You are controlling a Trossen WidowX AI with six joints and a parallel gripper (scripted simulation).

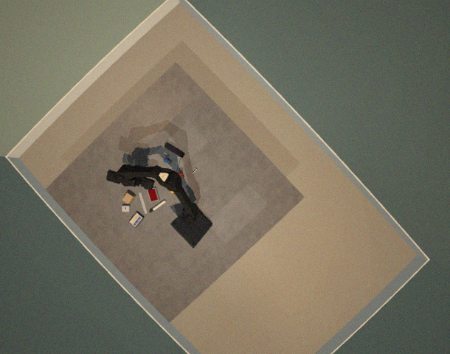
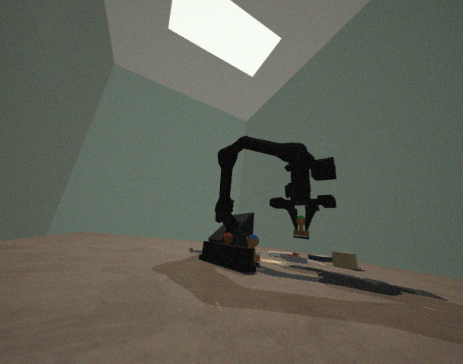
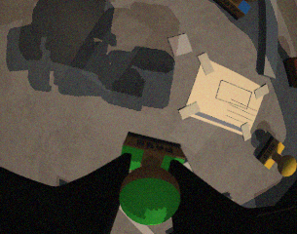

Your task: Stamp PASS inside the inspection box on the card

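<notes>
My gripper tip is 8 cm past the red ink pad, 7 cm to the right of it and 9 cm above it. The rest, counted from my gripper tip: green-knobbed stamp (right at my gripper tip); then blue-knobbed stamp (1 cm behind, 18 cm to the right, 8 cm below); then cream card (7 cm behind, 7 cm to the right, 10 cm below).
</notes>
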